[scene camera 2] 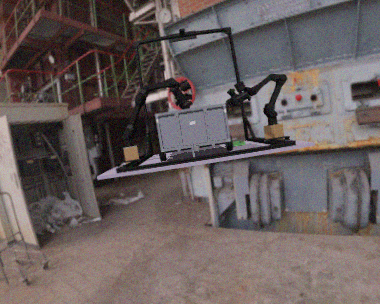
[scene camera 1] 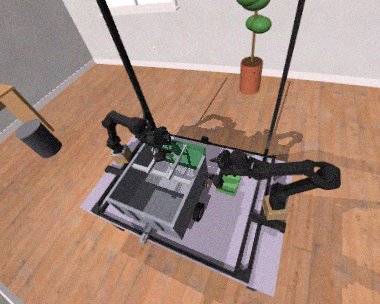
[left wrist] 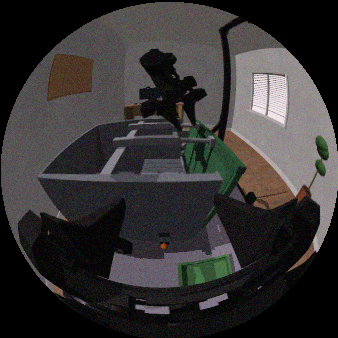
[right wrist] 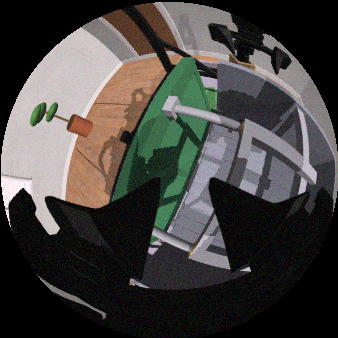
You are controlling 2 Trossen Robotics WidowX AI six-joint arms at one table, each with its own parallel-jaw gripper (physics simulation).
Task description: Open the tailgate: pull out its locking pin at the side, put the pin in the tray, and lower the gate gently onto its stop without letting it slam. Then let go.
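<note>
The green tailgate stands raised at the trailer's rear end; its exact tilt is unclear. The pin's orange knob shows low at the trailer's side, below the wall. The green tray lies beside the trailer, with no pin visible in it. My left gripper is open and empty, above and outside that side wall. My right gripper is partly open and empty, above the trailer near the gate's far end. Its fingers show on either side of a grey rod.
The grey trailer has light crossbars near the gate, with a grey rod reaching toward it. A black wheel is on the tray side. Black frame posts rise around the table.
</note>
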